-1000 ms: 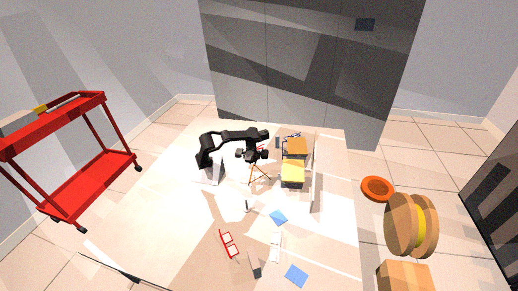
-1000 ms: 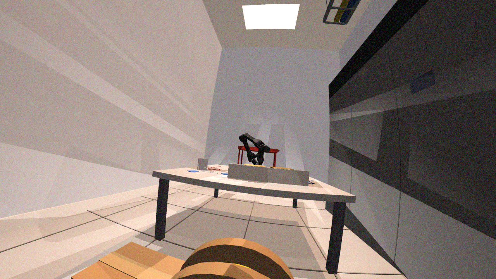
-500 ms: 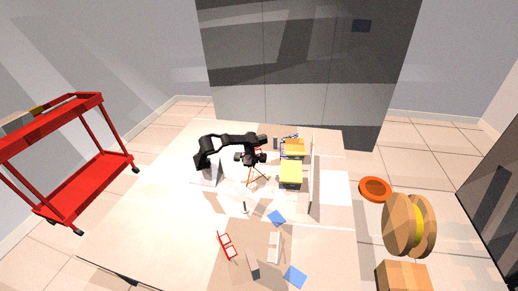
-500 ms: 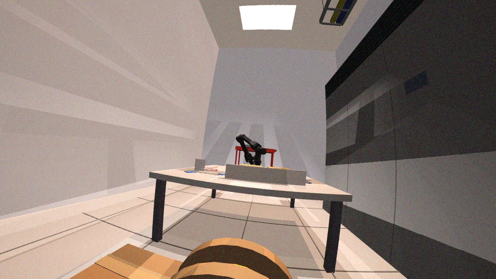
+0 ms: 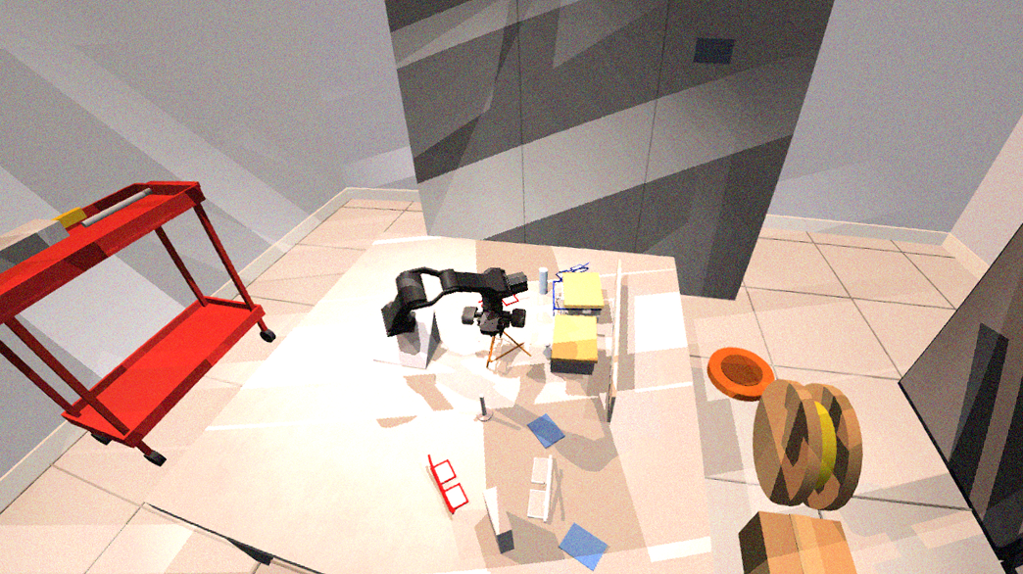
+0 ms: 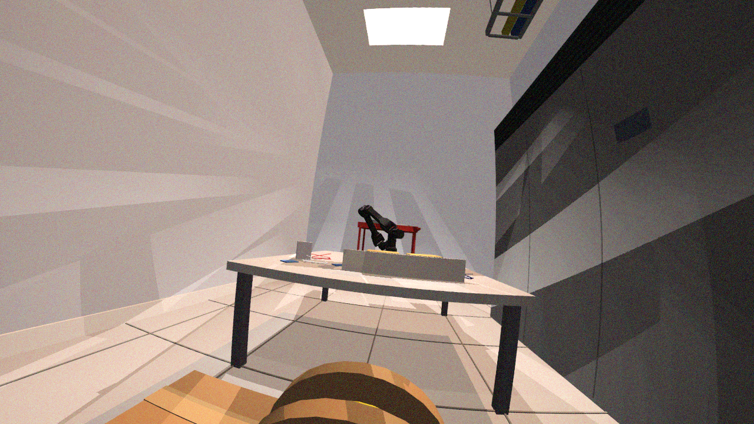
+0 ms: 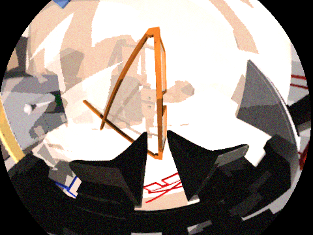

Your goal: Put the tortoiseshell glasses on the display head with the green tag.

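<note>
The small post is 20 mm ahead of my gripper tip, 260 mm to the right of it and 10 mm below it. Also, from my gripper tip: thin upright board 360 mm ahead, 60 mm to the left, 20 mm above; then grey display head 210 mm ahead, 50 mm to the right, 30 mm above; then grey block 110 mm ahead, 540 mm to the right, 30 mm above.
</note>
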